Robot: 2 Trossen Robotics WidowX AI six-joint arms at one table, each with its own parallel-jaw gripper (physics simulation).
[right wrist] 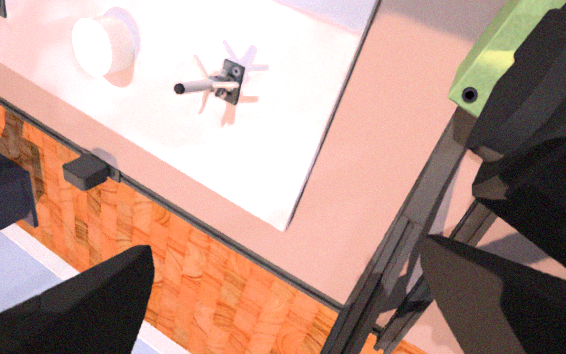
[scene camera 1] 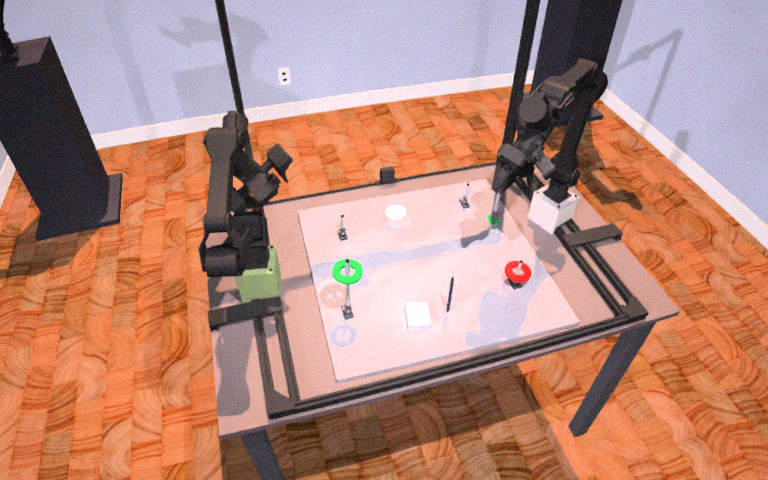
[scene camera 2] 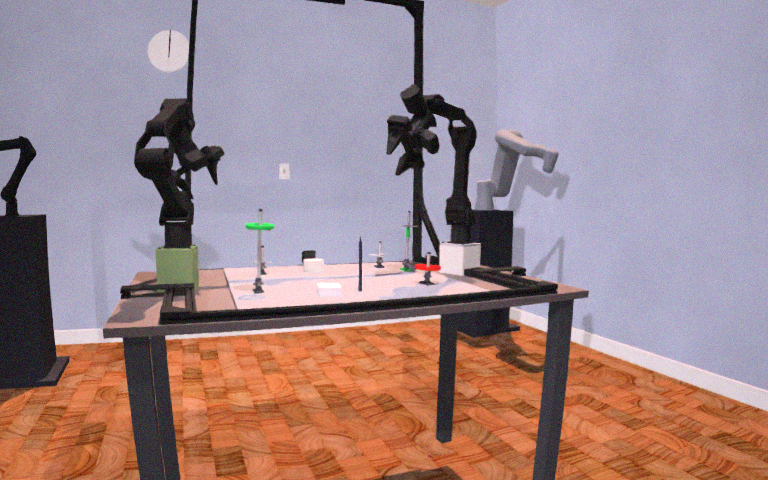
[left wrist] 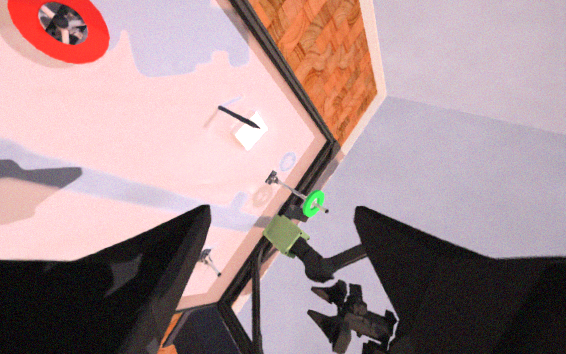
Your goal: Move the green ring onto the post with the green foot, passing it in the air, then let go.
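The green ring lies level near the top of a tall thin post at the left of the white board. The post with the green foot stands at the board's back right, tall, with small side arms below its top and no ring on it. Its top is hidden in scene camera 1 by the left arm. My left gripper is open and empty, high above that post's area. My right gripper is open and empty, high at the left of the table, apart from the ring.
A red ring sits on a short post at the right. A thin black upright rod and a white block stand near the front middle. Two short posts and a white cylinder stand behind.
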